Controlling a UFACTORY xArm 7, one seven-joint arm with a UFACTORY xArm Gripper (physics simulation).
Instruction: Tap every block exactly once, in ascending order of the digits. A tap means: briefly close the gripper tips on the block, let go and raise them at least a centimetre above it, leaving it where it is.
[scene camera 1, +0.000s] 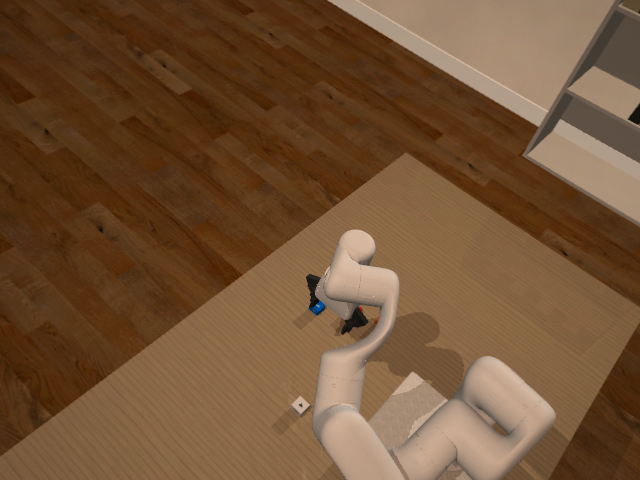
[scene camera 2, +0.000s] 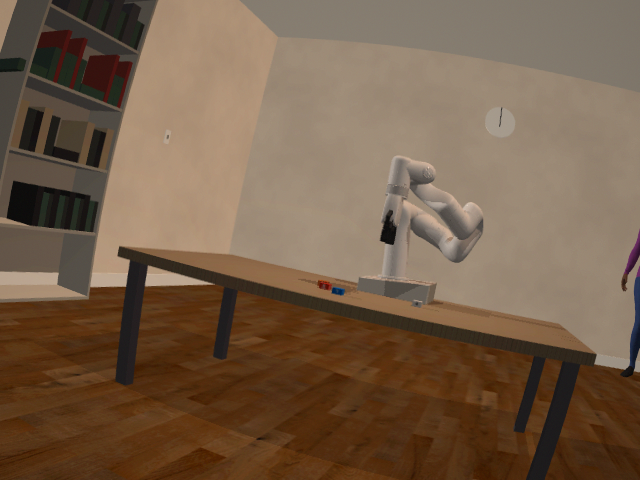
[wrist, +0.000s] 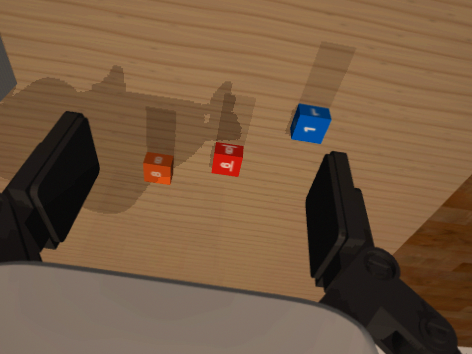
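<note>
My gripper (scene camera 1: 328, 317) (scene camera 2: 388, 240) (wrist: 205, 158) is open and empty, high above the table. The blue block (scene camera 1: 317, 307) (scene camera 2: 338, 291) (wrist: 310, 125) shows a 1 and lies beyond the right finger in the wrist view. The red block (scene camera 1: 360, 308) (scene camera 2: 324, 285) (wrist: 227, 160) shows an underlined 6 and lies between the blue and orange blocks. The orange block (scene camera 1: 376, 320) (wrist: 158, 169) shows an 8; the arm partly hides it in scene camera 1. A white block (scene camera 1: 300, 406) (scene camera 2: 417, 303) stands apart from these three; its digit is too small to read.
The blocks lie on the wooden table (scene camera 1: 222, 351) (scene camera 2: 206, 263). The arm's pale base (scene camera 2: 395, 289) stands on the table behind the blocks in scene camera 2. A table edge shows at the right of the wrist view. A bookshelf (scene camera 2: 116, 136) stands beyond the table.
</note>
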